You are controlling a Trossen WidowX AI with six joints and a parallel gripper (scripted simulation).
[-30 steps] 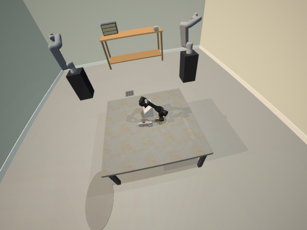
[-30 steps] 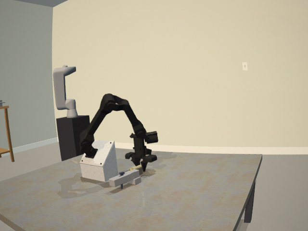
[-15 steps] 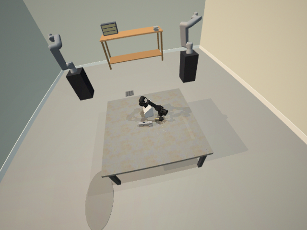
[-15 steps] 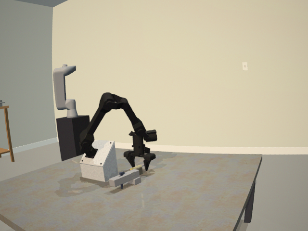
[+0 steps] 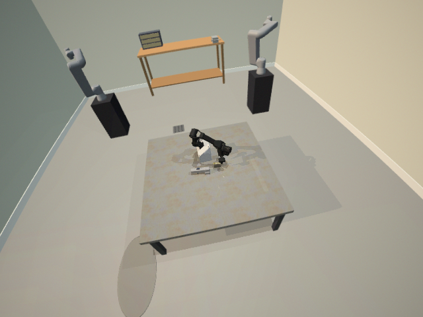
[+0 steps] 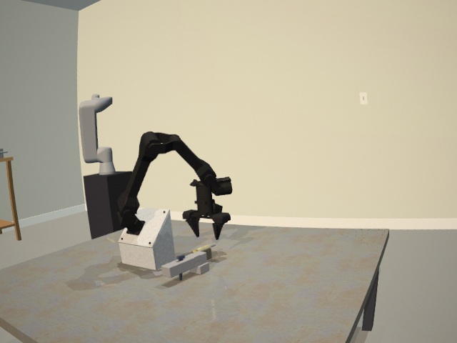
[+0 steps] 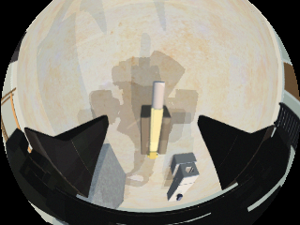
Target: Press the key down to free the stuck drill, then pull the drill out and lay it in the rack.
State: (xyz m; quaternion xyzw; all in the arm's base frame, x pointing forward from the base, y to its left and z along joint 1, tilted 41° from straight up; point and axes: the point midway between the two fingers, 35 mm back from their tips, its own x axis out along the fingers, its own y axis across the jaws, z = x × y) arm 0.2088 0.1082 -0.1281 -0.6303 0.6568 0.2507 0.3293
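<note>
The drill lies 3 cm to the right of my gripper tip and 3 cm below it. Also, from my gripper tip: grey block: 22 cm to the right, 5 cm ahead, 3 cm below; then dark blue key: 25 cm to the right, 5 cm ahead, 2 cm below.
</note>
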